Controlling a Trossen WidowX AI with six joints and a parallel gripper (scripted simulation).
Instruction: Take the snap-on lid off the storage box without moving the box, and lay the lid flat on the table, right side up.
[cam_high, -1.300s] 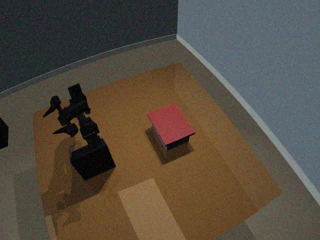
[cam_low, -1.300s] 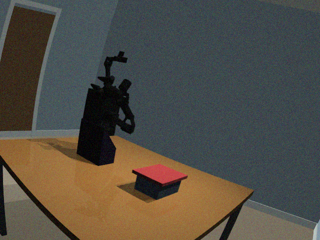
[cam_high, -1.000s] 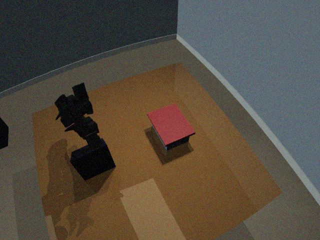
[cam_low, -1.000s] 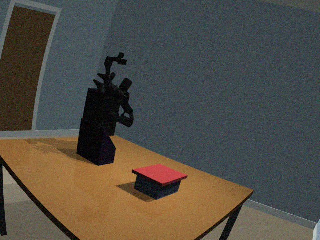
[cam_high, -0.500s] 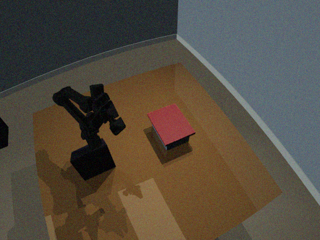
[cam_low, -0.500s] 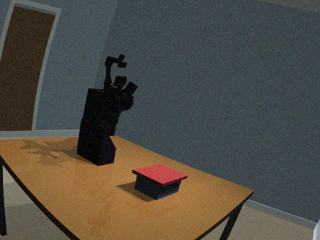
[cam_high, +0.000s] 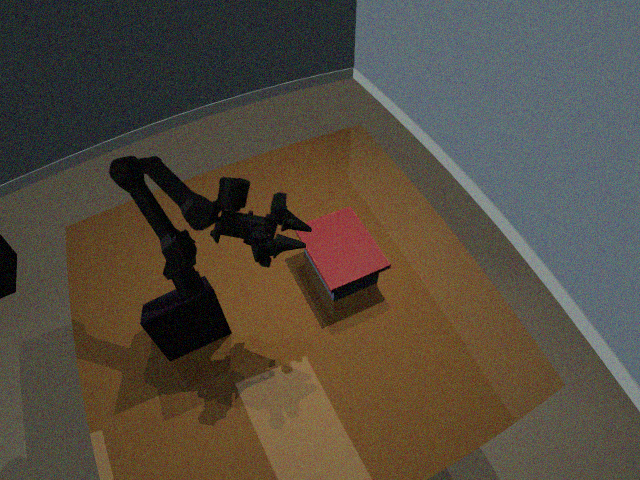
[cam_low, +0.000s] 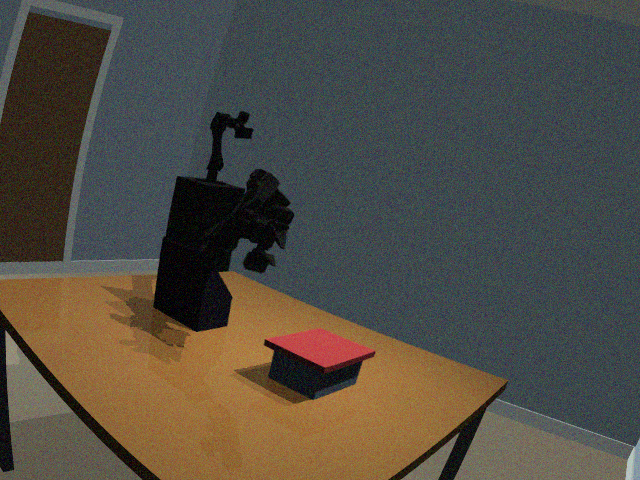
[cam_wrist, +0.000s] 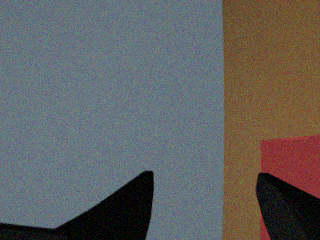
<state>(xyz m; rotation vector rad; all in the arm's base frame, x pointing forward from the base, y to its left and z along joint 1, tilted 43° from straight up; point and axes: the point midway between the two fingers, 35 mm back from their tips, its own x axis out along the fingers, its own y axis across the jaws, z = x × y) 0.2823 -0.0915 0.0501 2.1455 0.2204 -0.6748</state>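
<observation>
My gripper tip is 21 cm above the red lid, 13 cm short of it and 8 cm to the right of it. Also, from my gripper tip: blue-grey storage box: 26 cm below, 13 cm ahead, 8 cm to the left.
</observation>
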